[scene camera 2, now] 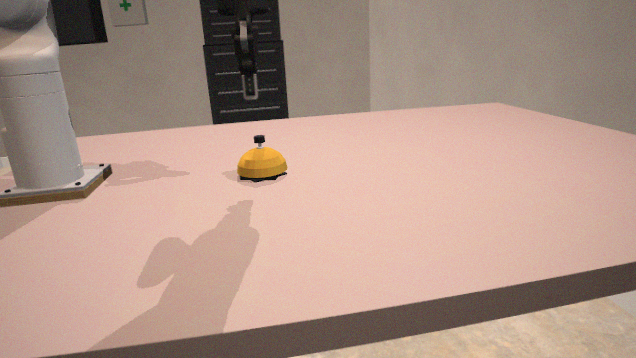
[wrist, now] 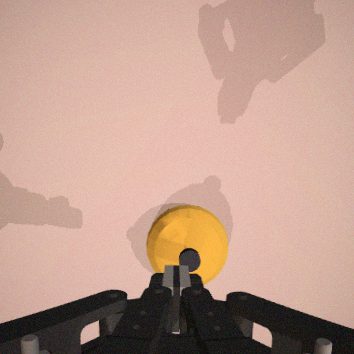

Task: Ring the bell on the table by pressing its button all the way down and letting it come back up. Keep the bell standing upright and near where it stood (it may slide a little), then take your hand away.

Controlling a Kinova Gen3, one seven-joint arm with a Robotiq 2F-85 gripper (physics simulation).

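Frame: origin at the arm's base, x right, y ahead, z up, level; centimetres.
Seen in the pictures: gripper, fingertip midpoint: (scene camera 2: 251, 99) (wrist: 175, 280); arm's base, origin of the base link: (scene camera 2: 54, 179).
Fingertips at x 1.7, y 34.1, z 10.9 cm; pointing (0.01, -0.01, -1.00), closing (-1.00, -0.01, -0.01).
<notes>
Offsets run from my fingertips to a thing's top centre. Level surfaces: height alone.
The yellow dome bell @[dy +0.6, dx -1.1, dz -6.2 cm] (scene camera 2: 262, 163) (wrist: 187, 227) stands upright on the pink table. Its black button @[dy +0.6, dx -1.1, dz -6.2 cm] (scene camera 2: 259, 139) (wrist: 190, 260) is up on a short stem in the scene view. My gripper (scene camera 2: 250, 97) (wrist: 175, 280) is shut with nothing between its fingers. In the scene view it points down and hangs above the bell, its tips clearly higher than the button and slightly to the left. In the wrist view the fingertips overlap the lower edge of the bell, just left of and below the button. The fingers hide the bell's lower left part.
The pink table @[dz -12.9 cm] (scene camera 2: 425, 200) has its front edge low in the scene view. The white arm base (scene camera 2: 42, 130) stands at the left on its mounting plate. A black drawer cabinet (scene camera 2: 217, 82) stands behind the table. Arm shadows lie across the table top.
</notes>
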